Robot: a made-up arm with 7 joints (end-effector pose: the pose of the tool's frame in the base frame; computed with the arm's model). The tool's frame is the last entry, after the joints. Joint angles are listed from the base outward.
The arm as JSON. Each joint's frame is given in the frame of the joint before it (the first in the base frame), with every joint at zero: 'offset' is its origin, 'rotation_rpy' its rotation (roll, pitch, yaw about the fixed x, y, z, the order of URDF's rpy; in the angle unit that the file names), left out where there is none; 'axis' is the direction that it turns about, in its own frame. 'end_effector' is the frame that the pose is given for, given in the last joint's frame.
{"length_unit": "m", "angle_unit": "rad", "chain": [
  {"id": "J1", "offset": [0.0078, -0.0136, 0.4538], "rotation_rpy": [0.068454, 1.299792, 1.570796], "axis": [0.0, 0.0, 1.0]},
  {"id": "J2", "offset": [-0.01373, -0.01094, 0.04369], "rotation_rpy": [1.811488, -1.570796, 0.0], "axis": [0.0, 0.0, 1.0]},
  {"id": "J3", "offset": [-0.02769, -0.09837, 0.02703], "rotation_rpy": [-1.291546, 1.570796, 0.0], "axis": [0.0, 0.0, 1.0]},
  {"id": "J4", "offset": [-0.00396, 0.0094, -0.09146], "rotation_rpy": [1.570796, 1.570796, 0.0], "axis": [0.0, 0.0, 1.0]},
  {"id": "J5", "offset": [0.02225, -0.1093, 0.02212], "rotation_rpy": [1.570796, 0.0, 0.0], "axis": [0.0, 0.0, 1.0]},
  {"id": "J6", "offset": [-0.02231, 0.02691, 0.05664], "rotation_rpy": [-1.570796, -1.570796, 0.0], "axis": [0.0, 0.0, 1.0]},
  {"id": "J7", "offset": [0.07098, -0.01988, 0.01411], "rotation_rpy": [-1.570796, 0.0, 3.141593], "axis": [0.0, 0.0, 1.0]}
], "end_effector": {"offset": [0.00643, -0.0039, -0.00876], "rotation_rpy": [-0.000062, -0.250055, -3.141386]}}
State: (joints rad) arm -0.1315 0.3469 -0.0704 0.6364 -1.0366 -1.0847 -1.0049
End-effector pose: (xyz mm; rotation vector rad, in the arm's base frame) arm 173.1 224.3 192.4 -0.1623 -0.7241 -0.3482
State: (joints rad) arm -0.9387 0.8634 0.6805 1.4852 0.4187 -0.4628 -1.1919
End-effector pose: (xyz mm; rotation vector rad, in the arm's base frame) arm 274.0 337.1 373.4 0.2272 0.1574 -0.5964
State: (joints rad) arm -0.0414 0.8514 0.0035 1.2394 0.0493 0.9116 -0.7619
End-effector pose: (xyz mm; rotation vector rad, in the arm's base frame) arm 35.4 375.7 245.5 -0.1186 1.9349 0.4519
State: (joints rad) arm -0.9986 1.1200 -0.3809 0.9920 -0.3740 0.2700 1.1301
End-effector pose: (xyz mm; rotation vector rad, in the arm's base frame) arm 314.1 318.5 475.1 1.0936 -0.1251 1.4695
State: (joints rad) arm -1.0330 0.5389 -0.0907 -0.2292 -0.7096 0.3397 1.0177
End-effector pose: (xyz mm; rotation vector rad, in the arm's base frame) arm 314.3 54.0 566.6 -0.2460 -0.6739 0.4840
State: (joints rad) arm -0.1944 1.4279 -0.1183 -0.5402 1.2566 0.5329 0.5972
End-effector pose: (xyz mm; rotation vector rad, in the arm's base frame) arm 239.5 75.1 460.6 2.3546 -1.3857 0.3176
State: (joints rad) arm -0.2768 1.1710 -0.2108 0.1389 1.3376 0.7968 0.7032
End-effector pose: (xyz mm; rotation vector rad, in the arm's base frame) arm 284.4 193.7 392.2 2.7245 -0.5957 0.6446
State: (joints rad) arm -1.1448 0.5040 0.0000 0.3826 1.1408 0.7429 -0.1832
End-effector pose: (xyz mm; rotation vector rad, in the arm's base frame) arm 352.6 90.6 537.7 1.3459 0.0024 0.5197
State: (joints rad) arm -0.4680 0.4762 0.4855 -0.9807 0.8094 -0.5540 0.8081
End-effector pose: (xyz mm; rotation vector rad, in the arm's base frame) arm 111.2 33.5 527.5 0.9166 -2.4017 0.7324
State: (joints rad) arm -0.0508 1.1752 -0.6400 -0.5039 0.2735 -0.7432 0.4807
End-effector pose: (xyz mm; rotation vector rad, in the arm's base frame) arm 173.2 35.2 369.5 0.4074 -0.9667 -0.9505
